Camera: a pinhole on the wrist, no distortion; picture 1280 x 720 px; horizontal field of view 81.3 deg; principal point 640.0 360.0 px. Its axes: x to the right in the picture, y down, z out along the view. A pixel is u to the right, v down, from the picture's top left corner.
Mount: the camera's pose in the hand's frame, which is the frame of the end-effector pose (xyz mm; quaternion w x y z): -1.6 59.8 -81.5 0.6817 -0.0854 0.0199 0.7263
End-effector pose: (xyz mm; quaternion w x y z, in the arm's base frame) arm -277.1 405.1 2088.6 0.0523 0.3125 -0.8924 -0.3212
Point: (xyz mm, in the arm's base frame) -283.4 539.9 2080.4
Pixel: 632.9 606.3
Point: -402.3 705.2 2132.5
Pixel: 1108.6 476.0
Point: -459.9 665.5 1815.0
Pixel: 563.3 256.0
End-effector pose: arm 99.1 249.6 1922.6 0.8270 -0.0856 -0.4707 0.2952
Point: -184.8 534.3 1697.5
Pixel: outside the picture
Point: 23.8 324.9 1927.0
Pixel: 684.3 181.3
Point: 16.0 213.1 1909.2
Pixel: 287.9 622.3
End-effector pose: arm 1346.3 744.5 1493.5 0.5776 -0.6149 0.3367 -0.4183
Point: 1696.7 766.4 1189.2
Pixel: 980.8 105.7
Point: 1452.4 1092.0 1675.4
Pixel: outside the picture
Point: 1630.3 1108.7 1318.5
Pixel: 685.9 612.4
